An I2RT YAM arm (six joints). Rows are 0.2 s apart.
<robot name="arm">
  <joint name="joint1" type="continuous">
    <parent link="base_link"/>
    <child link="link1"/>
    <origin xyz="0 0 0.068" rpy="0 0 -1.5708"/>
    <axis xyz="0 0 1"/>
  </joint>
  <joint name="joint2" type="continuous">
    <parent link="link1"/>
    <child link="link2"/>
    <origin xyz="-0.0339 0.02 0.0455" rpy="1.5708 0 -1.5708"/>
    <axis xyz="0 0 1"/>
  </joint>
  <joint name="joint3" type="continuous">
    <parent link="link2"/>
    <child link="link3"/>
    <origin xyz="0.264 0 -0.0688" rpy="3.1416 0 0"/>
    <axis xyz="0 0 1"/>
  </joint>
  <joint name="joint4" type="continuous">
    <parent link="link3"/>
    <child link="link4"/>
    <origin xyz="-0.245 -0.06 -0.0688" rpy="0 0 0"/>
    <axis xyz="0 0 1"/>
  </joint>
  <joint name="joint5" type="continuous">
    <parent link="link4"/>
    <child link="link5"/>
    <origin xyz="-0.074 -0.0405 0.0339" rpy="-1.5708 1.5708 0"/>
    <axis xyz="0 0 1"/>
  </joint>
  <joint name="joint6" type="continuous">
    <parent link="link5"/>
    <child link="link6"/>
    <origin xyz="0 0.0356 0.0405" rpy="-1.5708 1.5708 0"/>
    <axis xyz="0 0 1"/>
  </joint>
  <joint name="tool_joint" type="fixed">
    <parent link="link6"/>
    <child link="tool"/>
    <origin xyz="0 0 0" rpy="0 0 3.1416"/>
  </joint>
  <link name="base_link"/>
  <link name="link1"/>
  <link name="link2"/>
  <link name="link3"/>
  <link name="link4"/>
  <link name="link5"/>
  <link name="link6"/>
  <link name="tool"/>
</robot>
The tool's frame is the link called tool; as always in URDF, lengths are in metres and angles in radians. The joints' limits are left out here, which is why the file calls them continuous.
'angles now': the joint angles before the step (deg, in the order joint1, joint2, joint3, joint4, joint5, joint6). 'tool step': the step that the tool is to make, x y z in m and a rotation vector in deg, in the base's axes. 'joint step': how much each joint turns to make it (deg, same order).
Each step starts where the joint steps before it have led.
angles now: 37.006, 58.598, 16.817, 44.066, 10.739, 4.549
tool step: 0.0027, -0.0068, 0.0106, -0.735, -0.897, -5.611
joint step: -1.192, -2.137, 1.608, -3.156, 4.365, -1.356
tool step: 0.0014, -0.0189, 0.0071, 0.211, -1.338, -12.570
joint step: -2.989, -3.160, -0.081, -1.420, 9.524, -1.272
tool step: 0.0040, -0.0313, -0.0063, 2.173, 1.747, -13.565
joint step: -7.464, -2.669, -1.570, -2.805, 6.267, 2.650
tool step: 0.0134, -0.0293, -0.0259, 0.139, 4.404, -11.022
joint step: -9.090, 5.304, -2.462, 2.658, 1.944, 1.981
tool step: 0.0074, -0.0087, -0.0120, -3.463, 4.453, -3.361
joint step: -2.822, 3.837, 0.017, 0.041, 0.700, -2.580
